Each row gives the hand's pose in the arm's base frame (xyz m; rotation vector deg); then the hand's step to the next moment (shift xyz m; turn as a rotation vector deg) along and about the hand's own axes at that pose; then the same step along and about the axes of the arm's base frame.
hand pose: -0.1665 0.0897 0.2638 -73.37 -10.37 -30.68
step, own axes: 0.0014 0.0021 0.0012 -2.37 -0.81 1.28
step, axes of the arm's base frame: 0.0024 0.0011 -0.0009 -2.23 1.72 0.08
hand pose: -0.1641 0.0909 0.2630 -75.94 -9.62 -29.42
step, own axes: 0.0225 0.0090 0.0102 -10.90 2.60 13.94
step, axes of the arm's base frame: 0.0255 0.0052 0.0037 -6.03 16.53 -3.19
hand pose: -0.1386 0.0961 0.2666 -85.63 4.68 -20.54
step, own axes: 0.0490 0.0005 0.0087 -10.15 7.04 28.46
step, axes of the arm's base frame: 0.0488 -0.0055 0.0084 -0.56 30.39 -6.20
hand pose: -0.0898 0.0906 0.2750 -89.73 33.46 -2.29
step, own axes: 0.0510 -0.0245 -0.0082 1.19 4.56 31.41
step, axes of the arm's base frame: 0.0493 -0.0280 0.0074 11.18 28.68 -7.83
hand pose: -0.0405 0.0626 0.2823 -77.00 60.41 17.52
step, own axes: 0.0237 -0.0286 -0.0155 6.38 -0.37 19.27
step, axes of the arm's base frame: 0.0265 -0.0302 0.0023 12.17 14.64 -7.06
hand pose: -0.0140 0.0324 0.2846 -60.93 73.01 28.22
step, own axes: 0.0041 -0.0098 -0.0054 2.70 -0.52 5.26
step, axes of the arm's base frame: 0.0062 -0.0102 0.0001 3.92 3.57 -2.67
